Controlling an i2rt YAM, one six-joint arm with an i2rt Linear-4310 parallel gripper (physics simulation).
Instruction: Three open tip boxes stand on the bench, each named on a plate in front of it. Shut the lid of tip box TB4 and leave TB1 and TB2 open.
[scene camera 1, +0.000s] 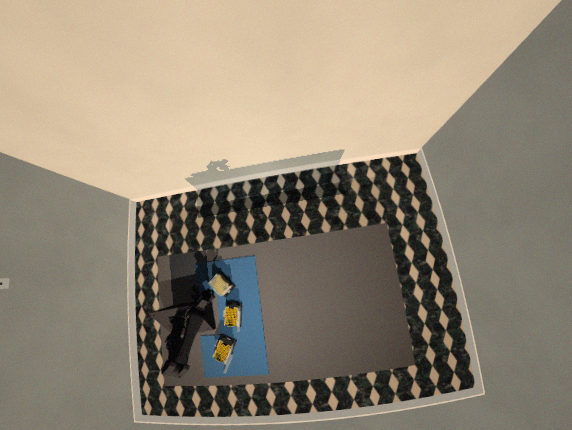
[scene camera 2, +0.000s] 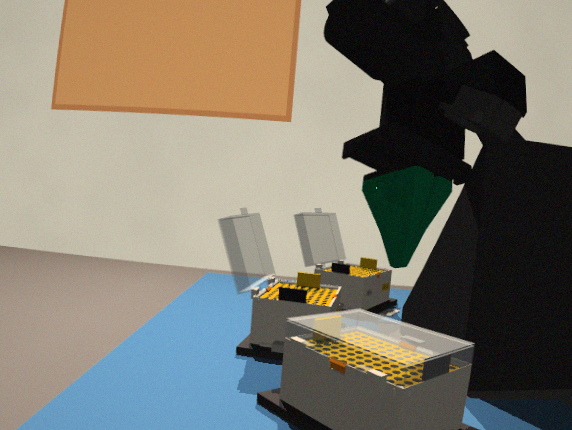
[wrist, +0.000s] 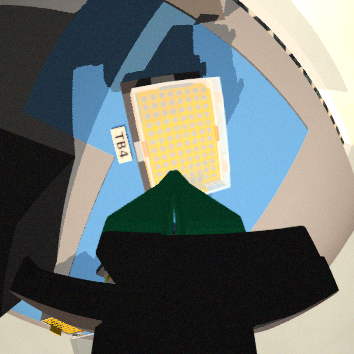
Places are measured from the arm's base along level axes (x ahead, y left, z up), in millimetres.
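Pixels of known places: gripper, between the fingertips: (scene camera 1: 213, 290) (scene camera 2: 398, 267) (wrist: 173, 177); arm's base, origin of its link: (scene camera 1: 178, 325) (scene camera 2: 564, 258).
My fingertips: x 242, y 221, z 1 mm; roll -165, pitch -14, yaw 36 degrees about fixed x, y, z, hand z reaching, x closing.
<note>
For each thing: its top centre in the pictures, then the offset to it from my fingertips. Level surfaces: height alone.
- Tip box TB4, centre of its top: (scene camera 2: 388, 329) (wrist: 176, 145) (scene camera 1: 217, 286) dx +4, dy +19, dz -47 mm
- middle box, centre of its top: (scene camera 2: 311, 288) (scene camera 1: 228, 316) dx +80, dy -174, dz -58 mm
- far box, centre of its top: (scene camera 2: 362, 267) (wrist: 64, 324) (scene camera 1: 219, 351) dx +15, dy -393, dz -58 mm
- blue mat, height of its surface: dz -124 mm
- grey-brown bench, height of its surface: dz -127 mm
Tip box TB4 (scene camera 1: 221, 284) (scene camera 2: 350, 380) (wrist: 180, 130) has its clear lid (scene camera 2: 400, 327) lying flat over the yellow tip rack, down on the rim. Its name plate (wrist: 121, 144) reads TB4. The middle box (scene camera 1: 231, 316) (scene camera 2: 272, 322) and the far box (scene camera 1: 223, 351) (scene camera 2: 357, 292) are the other two; their plates cannot be read here. Their lids (scene camera 2: 245, 250) (scene camera 2: 320, 239) stand upright, open. My gripper (scene camera 2: 398, 266) (wrist: 173, 177) is shut, its green fingertips together and empty. It hangs above the boxes, apart from TB4's lid.
The boxes stand on a blue mat (scene camera 1: 250, 280) (scene camera 2: 165, 360) on a grey-brown bench (scene camera 1: 330, 300). The black arm (scene camera 1: 185, 335) rises beside the mat, on the side away from the open lids. An orange board (scene camera 2: 175, 55) is on the wall behind.
</note>
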